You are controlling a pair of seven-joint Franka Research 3 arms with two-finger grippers.
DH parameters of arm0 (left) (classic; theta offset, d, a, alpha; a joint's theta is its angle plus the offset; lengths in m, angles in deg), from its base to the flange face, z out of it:
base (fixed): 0 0 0 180
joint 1: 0 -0.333 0 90
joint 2: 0 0 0 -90
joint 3: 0 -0.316 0.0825 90
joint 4: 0 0 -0.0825 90
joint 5: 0 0.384 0 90
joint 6: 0 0 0.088 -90
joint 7: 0 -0.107 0 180
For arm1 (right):
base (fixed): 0 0 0 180
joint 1: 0 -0.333 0 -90
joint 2: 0 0 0 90
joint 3: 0 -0.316 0.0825 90
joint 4: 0 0 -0.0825 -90
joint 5: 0 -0.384 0 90
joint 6: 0 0 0.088 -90
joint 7: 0 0.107 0 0
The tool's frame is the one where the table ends.
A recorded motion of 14 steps. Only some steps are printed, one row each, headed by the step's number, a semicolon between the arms.
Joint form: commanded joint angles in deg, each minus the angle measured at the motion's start. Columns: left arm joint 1, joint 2, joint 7, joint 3, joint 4, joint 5, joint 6; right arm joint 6, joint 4, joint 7, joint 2, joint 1, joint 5, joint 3.
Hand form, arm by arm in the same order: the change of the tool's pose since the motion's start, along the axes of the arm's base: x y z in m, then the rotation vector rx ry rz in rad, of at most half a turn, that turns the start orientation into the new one. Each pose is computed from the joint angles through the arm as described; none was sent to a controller.
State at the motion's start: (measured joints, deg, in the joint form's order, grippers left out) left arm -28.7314 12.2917 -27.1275 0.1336 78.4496 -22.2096 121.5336; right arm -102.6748 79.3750 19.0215 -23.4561 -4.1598 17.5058 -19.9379
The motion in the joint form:
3: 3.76 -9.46 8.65 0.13 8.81 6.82 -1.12; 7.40 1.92 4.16 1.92 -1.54 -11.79 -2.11
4: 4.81 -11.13 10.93 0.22 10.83 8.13 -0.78; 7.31 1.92 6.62 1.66 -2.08 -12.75 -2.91
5: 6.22 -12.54 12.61 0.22 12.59 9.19 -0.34; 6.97 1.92 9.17 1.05 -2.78 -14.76 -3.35
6: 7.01 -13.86 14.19 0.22 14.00 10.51 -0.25; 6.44 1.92 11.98 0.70 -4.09 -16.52 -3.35
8: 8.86 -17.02 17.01 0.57 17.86 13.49 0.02; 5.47 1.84 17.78 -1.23 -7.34 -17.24 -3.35
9: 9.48 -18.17 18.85 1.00 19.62 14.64 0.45; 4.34 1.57 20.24 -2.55 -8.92 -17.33 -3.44
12: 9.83 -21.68 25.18 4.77 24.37 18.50 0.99; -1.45 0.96 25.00 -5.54 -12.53 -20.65 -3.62
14: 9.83 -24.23 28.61 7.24 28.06 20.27 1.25; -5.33 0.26 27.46 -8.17 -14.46 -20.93 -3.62
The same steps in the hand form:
3: -0.0291 -0.0583 0.0220 0.0158 0.0626 0.0480; -0.0446 0.0457 -0.0035 0.1252 0.1963 -0.0558
4: -0.0328 -0.0718 0.0220 0.0145 0.0722 0.0626; -0.0505 0.0599 -0.0051 0.1419 0.2066 -0.0786
5: -0.0343 -0.0874 0.0218 0.0164 0.0779 0.0642; -0.0554 0.0744 -0.0103 0.1726 0.2292 -0.1096
6: -0.0385 -0.0967 0.0227 0.0230 0.0859 0.0739; -0.0618 0.0909 -0.0131 0.1975 0.2438 -0.1414
8: -0.0478 -0.1216 0.0202 0.0449 0.1089 0.0778; -0.0744 0.1264 -0.0320 0.1977 0.2699 -0.1930
9: -0.0504 -0.1328 0.0166 0.0472 0.1174 0.0874; -0.0792 0.1446 -0.0428 0.2016 0.2749 -0.2107
12: -0.0579 -0.1769 0.0084 0.0651 0.1444 0.1105; -0.0899 0.1924 -0.0622 0.2867 0.2849 -0.2544
14: -0.0661 -0.2045 -0.0011 0.0760 0.1649 0.1200; -0.0915 0.2162 -0.0811 0.3200 0.2777 -0.2780

